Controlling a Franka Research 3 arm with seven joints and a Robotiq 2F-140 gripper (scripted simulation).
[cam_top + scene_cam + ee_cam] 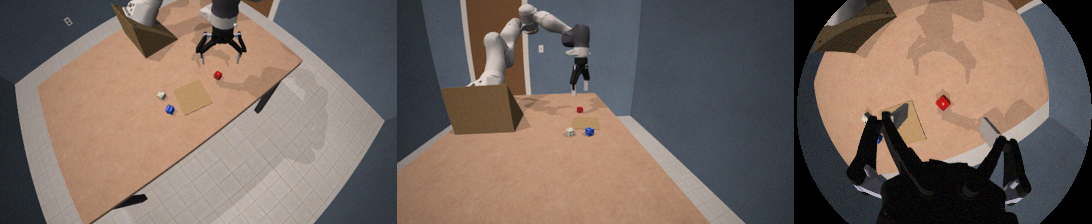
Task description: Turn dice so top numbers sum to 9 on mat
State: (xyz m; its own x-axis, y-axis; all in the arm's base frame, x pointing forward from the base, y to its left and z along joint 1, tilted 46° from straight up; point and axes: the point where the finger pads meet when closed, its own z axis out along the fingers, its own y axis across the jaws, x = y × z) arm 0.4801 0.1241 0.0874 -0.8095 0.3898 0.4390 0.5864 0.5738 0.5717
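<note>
My gripper is now 120 mm above the red die. From my hand the other things lie so: white die: 280 mm to the right, 120 mm below, 80 mm behind; blue die: 290 mm to the right, 120 mm below, 10 mm ahead; tan mat: 170 mm to the right, 130 mm below, 10 mm ahead.
</note>
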